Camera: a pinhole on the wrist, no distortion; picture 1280 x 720 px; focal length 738.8 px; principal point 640.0 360.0 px. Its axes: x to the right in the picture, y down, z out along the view. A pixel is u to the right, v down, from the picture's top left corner.
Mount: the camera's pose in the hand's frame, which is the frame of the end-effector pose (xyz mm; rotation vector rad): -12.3 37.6 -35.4 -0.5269 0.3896 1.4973
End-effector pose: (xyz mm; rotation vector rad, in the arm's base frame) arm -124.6 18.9 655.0 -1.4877 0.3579 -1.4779
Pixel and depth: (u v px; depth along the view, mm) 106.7 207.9 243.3
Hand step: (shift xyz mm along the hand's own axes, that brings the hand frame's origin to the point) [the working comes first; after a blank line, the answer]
In the camera's frame: -175.6 -50.1 243.3

10.8 26.3 267.7
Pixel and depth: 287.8 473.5 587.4
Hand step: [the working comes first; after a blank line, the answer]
In the camera's frame: -280.0 90.2 587.4

-160.1 129.6 598.1
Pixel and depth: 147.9 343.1 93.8
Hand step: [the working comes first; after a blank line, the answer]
In the camera's frame: -62.5 -2.1 93.8

-20.2 37.6 77.0
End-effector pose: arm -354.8 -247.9 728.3 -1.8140 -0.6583 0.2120
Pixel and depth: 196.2 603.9 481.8
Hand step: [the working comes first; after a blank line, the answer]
In the camera's frame: -289.4 159.1 481.8

-221.0 63.1 509.6
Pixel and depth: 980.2 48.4 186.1
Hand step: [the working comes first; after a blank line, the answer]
In the camera's frame: 85.7 -78.5 186.1

55.7 212.3 78.6
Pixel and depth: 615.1 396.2 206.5
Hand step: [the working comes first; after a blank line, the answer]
In the camera's frame: -7.0 10.1 206.5

-38.4 146.2 138.7
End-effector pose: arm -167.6 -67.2 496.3 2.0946 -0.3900 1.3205
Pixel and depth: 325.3 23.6 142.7
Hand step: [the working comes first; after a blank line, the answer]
In the camera's frame: -60.8 -65.0 142.7

38.7 66.3 122.3
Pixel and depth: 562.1 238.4 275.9
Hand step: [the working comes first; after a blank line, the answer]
In the camera's frame: -29.1 -45.4 275.9

10.5 166.4 213.5
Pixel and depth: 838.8 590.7 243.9
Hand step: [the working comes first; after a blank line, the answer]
In the camera's frame: 65.6 76.2 243.9

-103.7 227.1 123.8
